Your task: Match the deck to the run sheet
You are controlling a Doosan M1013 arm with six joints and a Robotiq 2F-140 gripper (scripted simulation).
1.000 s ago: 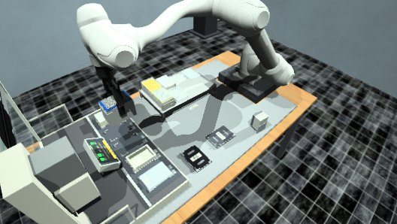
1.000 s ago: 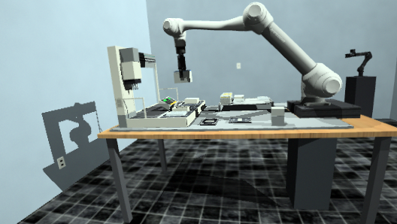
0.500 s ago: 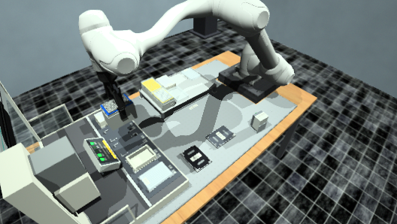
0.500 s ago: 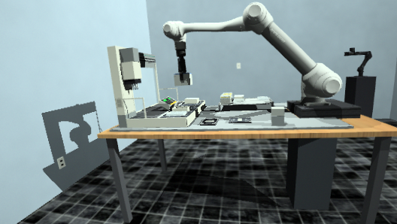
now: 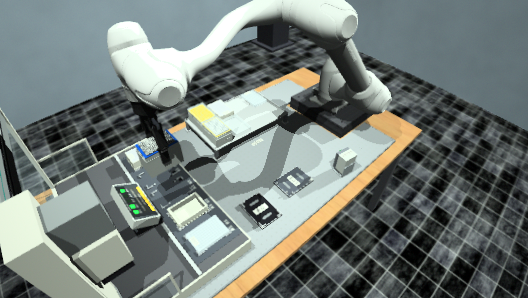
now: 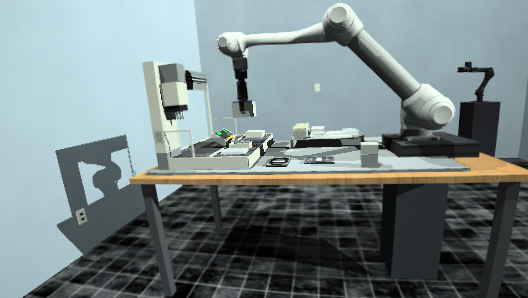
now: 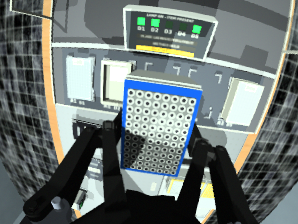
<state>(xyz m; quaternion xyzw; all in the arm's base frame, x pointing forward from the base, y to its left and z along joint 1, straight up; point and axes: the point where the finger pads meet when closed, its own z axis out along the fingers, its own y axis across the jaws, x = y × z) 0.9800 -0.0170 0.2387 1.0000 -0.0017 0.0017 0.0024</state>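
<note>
Right now my hand is 120 mm to the right of the one-well reservoir and 230 mm above it. Round my hand: clear cover (330 mm behind, 150 mm to the right, 170 mm below); then blue-rimmed tip rack (10 mm behind, 10 mm to the right); then white deep-well block (250 mm to the right, 210 mm below).
</note>
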